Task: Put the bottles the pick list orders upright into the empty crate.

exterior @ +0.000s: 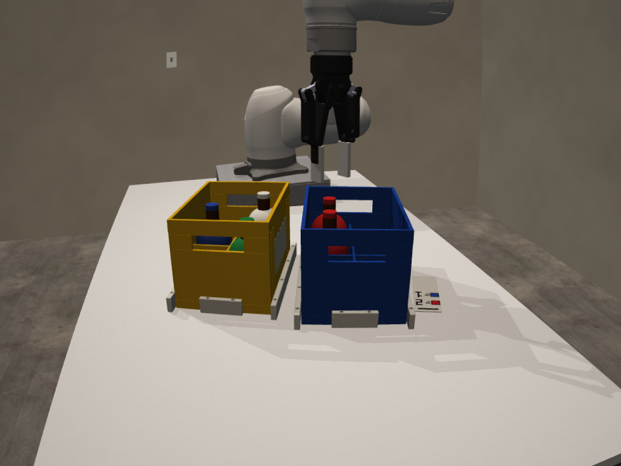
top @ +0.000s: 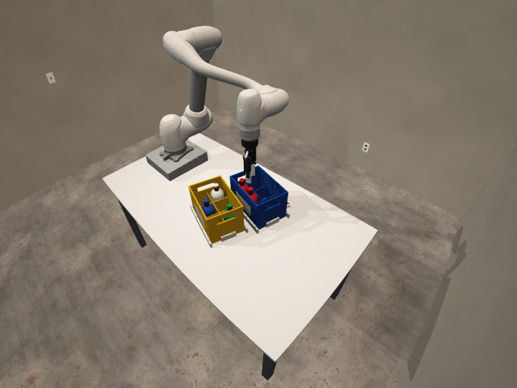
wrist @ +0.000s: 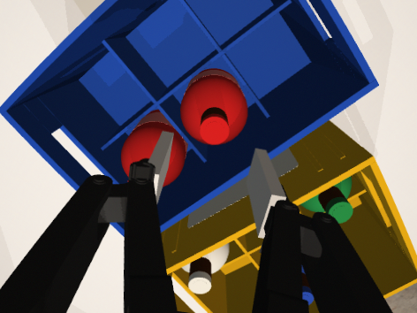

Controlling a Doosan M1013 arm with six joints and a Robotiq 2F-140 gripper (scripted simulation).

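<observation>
The blue bottle is 140 mm behind my hand, 190 mm to the right of it and 170 mm below it. Also, from my hand: white-label bottle (170 mm behind, 70 mm to the right, 170 mm below); green bottle (20 mm behind, 160 mm to the right, 170 mm below); blue crate (20 mm ahead, 40 mm to the left, 170 mm below).
</observation>
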